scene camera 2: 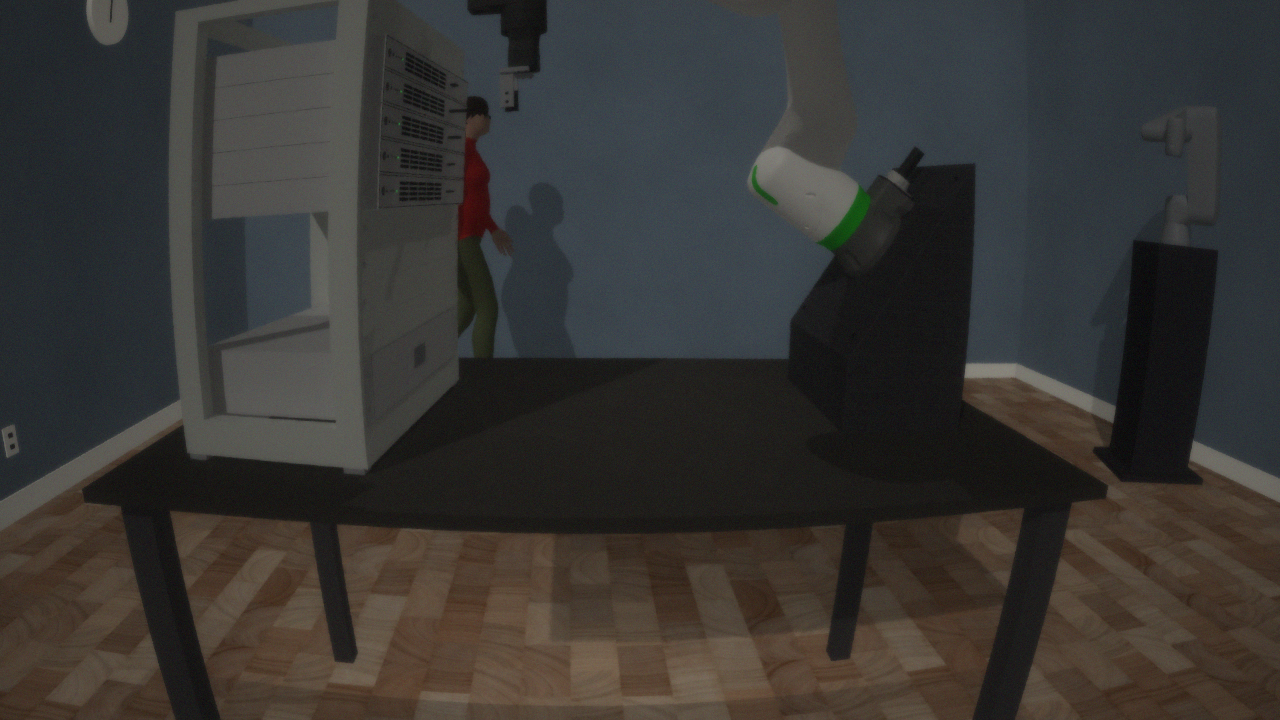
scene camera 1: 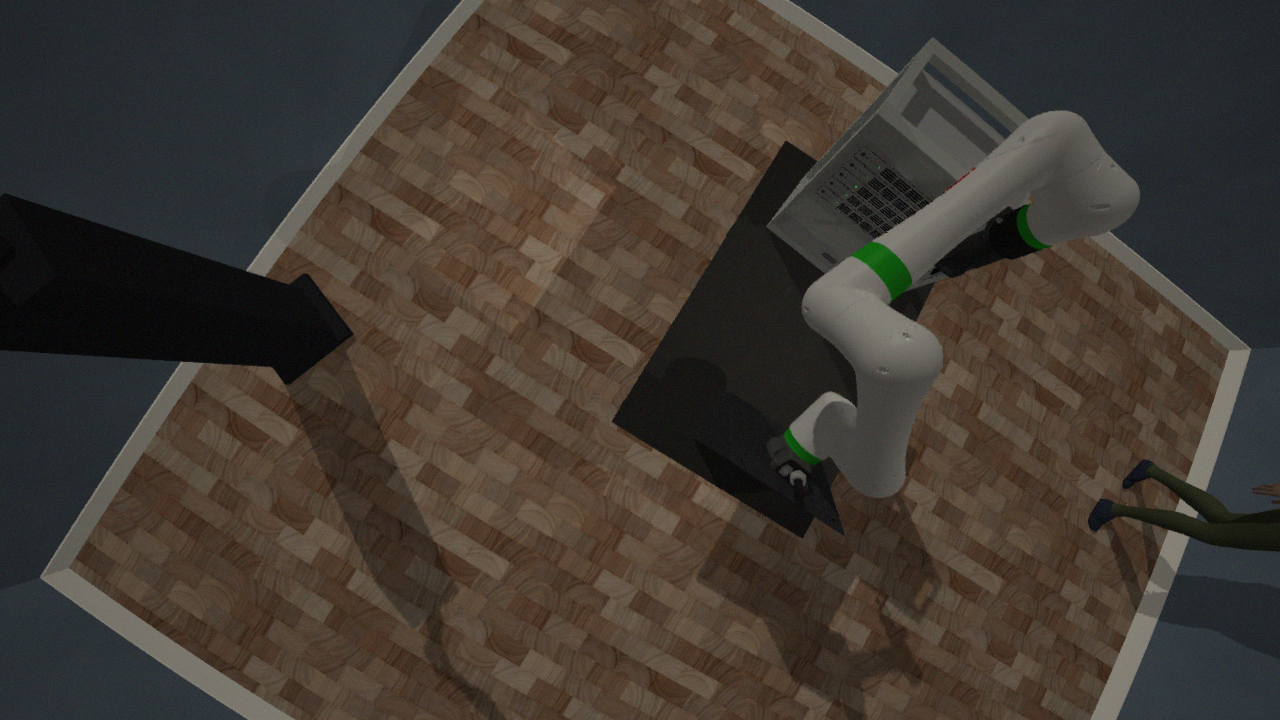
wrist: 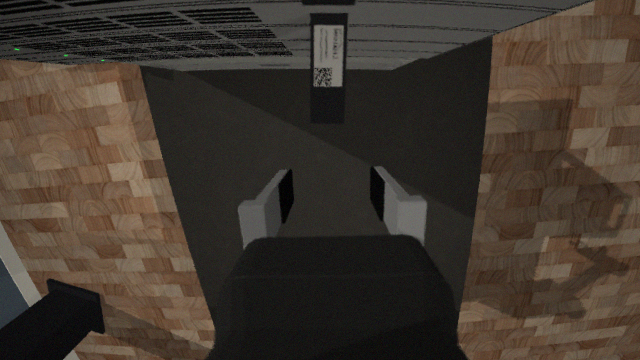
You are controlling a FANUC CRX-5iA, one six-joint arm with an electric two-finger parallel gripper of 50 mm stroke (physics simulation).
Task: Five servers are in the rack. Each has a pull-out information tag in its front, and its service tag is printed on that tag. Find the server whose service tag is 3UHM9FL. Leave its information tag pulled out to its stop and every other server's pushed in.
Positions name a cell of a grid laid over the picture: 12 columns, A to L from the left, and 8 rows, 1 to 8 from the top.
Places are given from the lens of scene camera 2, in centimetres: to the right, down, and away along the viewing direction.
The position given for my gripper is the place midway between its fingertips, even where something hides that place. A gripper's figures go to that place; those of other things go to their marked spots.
my gripper (scene camera 2: E2): -21, -40, 118
grey rack (scene camera 2: D2): -36, -28, 84
